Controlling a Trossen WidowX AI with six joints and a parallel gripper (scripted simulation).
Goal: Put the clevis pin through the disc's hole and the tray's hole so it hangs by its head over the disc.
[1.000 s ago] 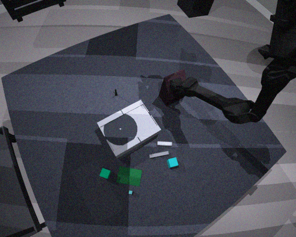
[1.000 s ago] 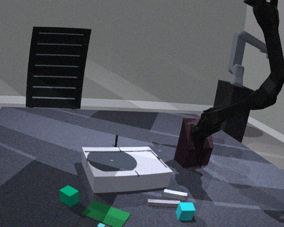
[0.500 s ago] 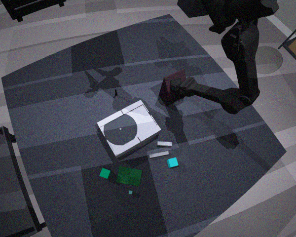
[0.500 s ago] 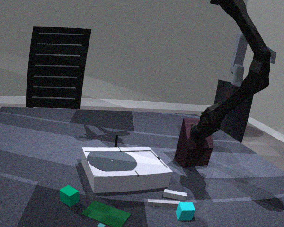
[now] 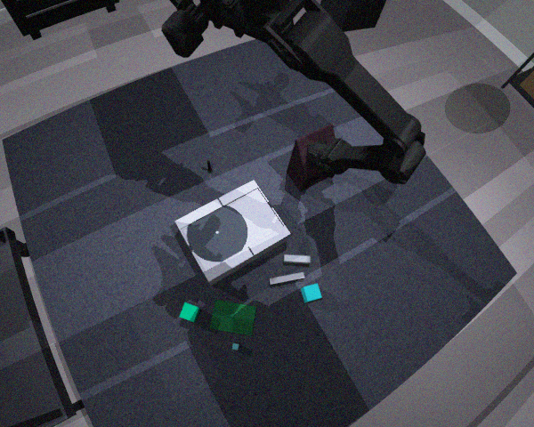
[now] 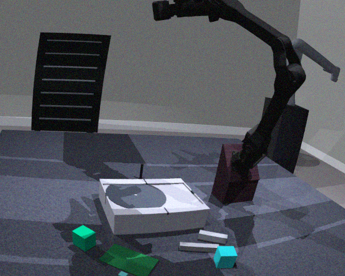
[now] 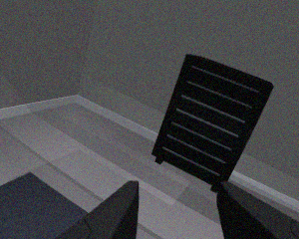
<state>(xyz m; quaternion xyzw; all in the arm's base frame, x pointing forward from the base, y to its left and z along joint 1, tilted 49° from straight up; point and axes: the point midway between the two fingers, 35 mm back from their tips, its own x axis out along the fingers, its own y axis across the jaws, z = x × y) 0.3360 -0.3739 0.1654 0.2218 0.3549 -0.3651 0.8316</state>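
My gripper tip is now 530 mm above the clevis pin, 20 mm to the right of it and 20 mm past it. Round my gripper tip: rimmed steel tray: 520 mm below, 240 mm to the left; green cube: 540 mm below, 400 mm to the left, 180 mm ahead; dark aluminium disc: 500 mm below, 240 mm to the left, 40 mm ahead.
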